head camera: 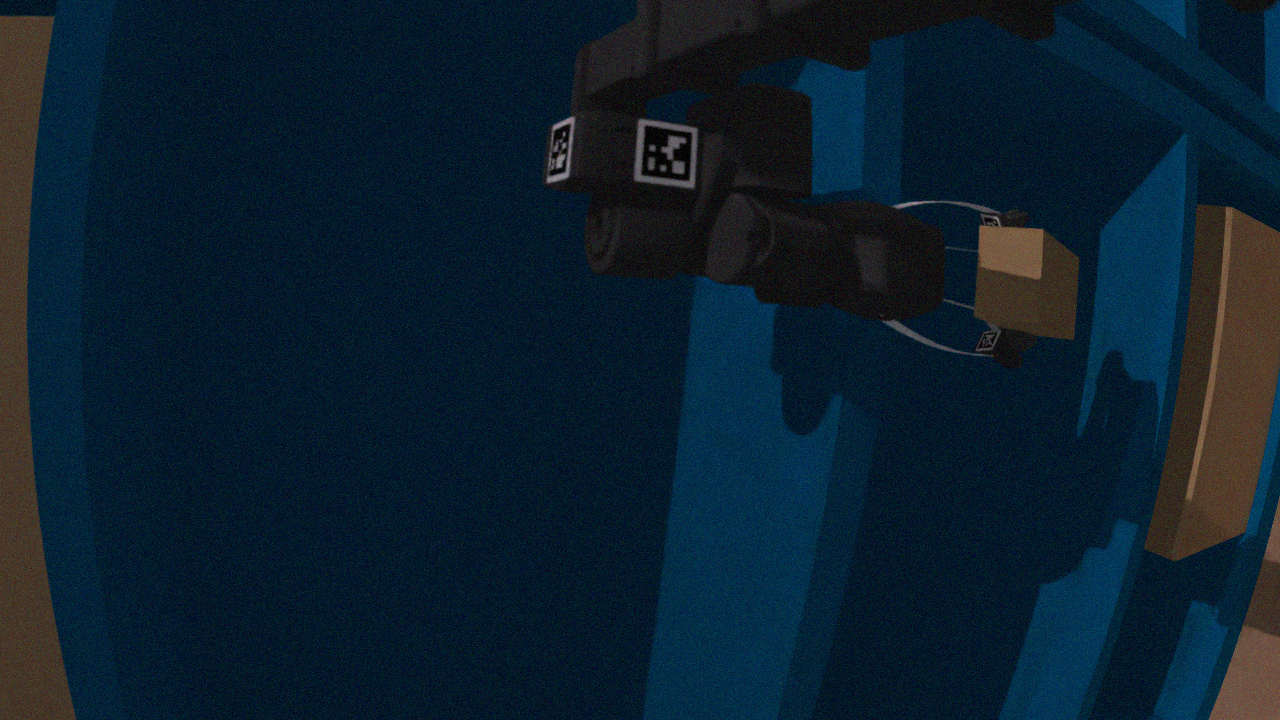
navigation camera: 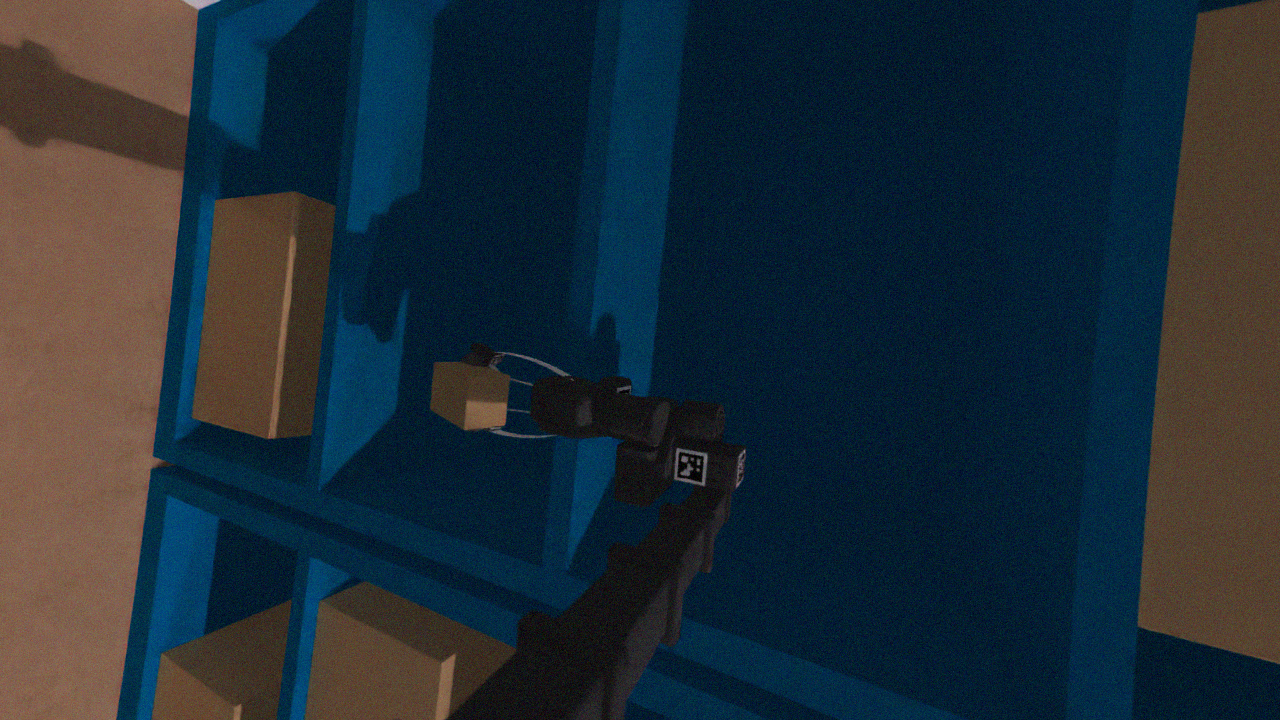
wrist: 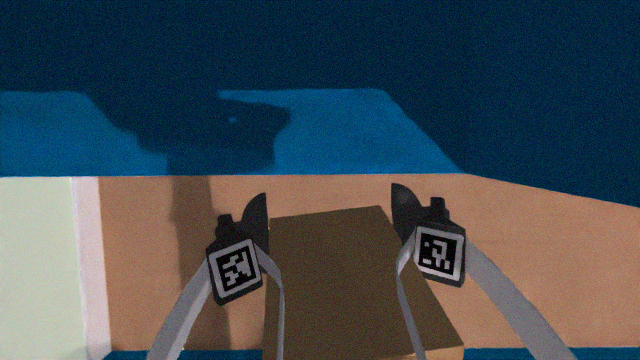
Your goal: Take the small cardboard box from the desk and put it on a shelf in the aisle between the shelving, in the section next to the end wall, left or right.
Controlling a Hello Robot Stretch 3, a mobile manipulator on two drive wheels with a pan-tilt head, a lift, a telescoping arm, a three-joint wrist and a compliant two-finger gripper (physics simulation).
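Frame: origin at the robot's base, x up, y left, z back, level; millimetres.
Where they show: gripper, fingertip midpoint: (wrist: pixel 329 213).
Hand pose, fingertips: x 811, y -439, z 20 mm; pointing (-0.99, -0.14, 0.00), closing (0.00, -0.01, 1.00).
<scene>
After its pixels a point has its place.
The small cardboard box (head camera: pixel 1024 284) @[x 891, y -379, z 20 mm] (navigation camera: pixel 469 395) @[x 888, y -369, z 17 mm] (wrist: pixel 340 285) @[x 871, y -424, z 21 mm] is between the two fingers of my gripper (head camera: pixel 1020 268) @[x 811, y -439, z 20 mm] (navigation camera: pixel 472 389) @[x 811, y -439, z 20 mm] (wrist: pixel 329 213) @[x 811, y -439, z 20 mm], which is shut on it. The box is off any surface, in front of a compartment of the blue shelving (head camera: pixel 751 537) @[x 991, y -524, z -166 mm] (navigation camera: pixel 631 179) @[x 991, y -521, z -262 mm] (wrist: pixel 340 130) @[x 534, y -495, z 47 mm]. The gripper's shadow falls on a blue board beside it. How deep the box is inside the compartment is hard to tell. The desk does not show.
A large carton (head camera: pixel 1208 402) @[x 347, y -467, z -71 mm] (navigation camera: pixel 259 313) @[x 276, y -461, z -53 mm] stands in the neighbouring compartment. More cartons (navigation camera: pixel 384 644) @[x 692, y -430, z 408 mm] stand in the adjoining section. Brown floor (navigation camera: pixel 80 313) @[x 0, y -331, z -29 mm] (wrist: pixel 525 225) @[x 0, y -185, z 629 mm] runs along the shelving. A pale end wall (wrist: pixel 40 265) @[x 211, y -237, z -689 mm] is at the left in the wrist view.
</scene>
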